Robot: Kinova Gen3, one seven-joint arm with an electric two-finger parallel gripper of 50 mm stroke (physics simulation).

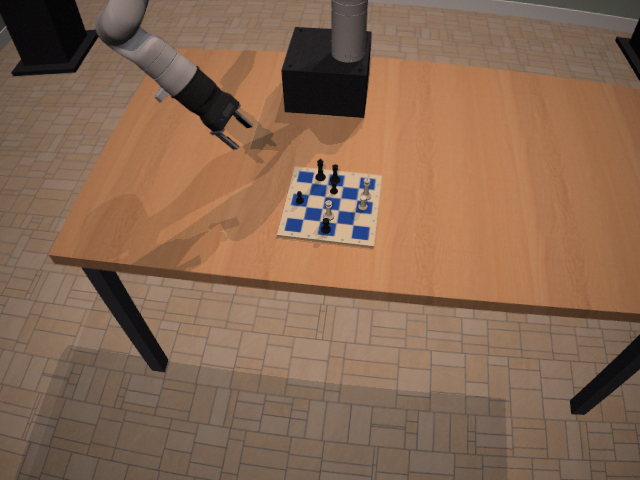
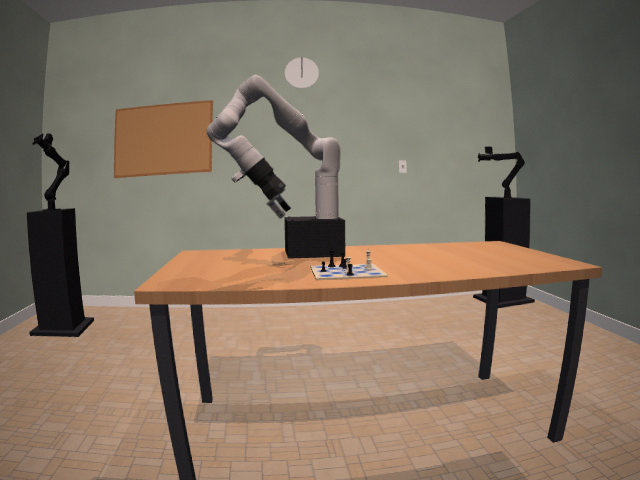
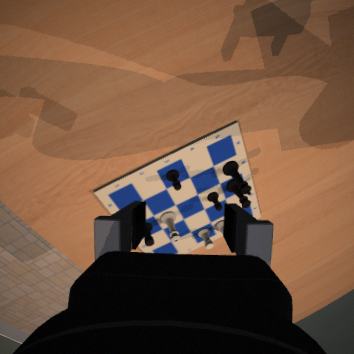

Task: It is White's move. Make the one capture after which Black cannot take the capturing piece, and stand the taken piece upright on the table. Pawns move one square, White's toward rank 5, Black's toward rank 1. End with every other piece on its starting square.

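Frame: origin at the arm's base, x ahead, y left, z up, level; metres.
Seen in the pictures: gripper, fingertip midpoint: (image 1: 243,137) (image 2: 285,213) (image 3: 184,218); arm's base at its link origin: (image 1: 348,53) (image 2: 327,218).
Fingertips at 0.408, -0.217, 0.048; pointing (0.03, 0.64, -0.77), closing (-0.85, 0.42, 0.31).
Note:
Offsets run from my fingertips to a thing's top centre, as dx, dy, dz. Level surfaces: height alone.
The blue-and-cream board @(+0.018, +0.190, -0.186) (image 1: 310,227) (image 3: 135,179) lies on the table, all pieces upright. A tall black piece @(-0.065, +0.159, -0.123) (image 1: 320,170) (image 2: 331,259) stands on B5, another black piece @(-0.058, +0.195, -0.134) (image 1: 334,174) on C5, black pawns on C4 @(-0.021, +0.194, -0.155) (image 1: 333,187) (image 3: 214,200) and A3 @(+0.013, +0.114, -0.155) (image 1: 299,197) (image 3: 173,177). A short black piece @(+0.097, +0.180, -0.153) (image 1: 325,225) (image 2: 349,269) stands on C1, a white piece @(+0.057, +0.185, -0.134) (image 1: 328,209) (image 3: 169,220) on C2, a taller white one @(-0.009, +0.270, -0.123) (image 1: 366,187) on E4 and a shorter one @(+0.025, +0.263, -0.153) (image 1: 362,202) on E3. My gripper (image 1: 245,136) (image 2: 284,212) (image 3: 184,218) is open, empty, tilted, high beyond the board's far left.
The black base block (image 1: 324,93) (image 2: 314,237) of the arm stands at the table's far edge, behind the board. The wooden table @(dz -0.193) (image 1: 465,180) (image 2: 439,263) extends around the board. Black pedestals (image 2: 54,263) (image 2: 506,222) with small arms stand beyond the table on both sides.

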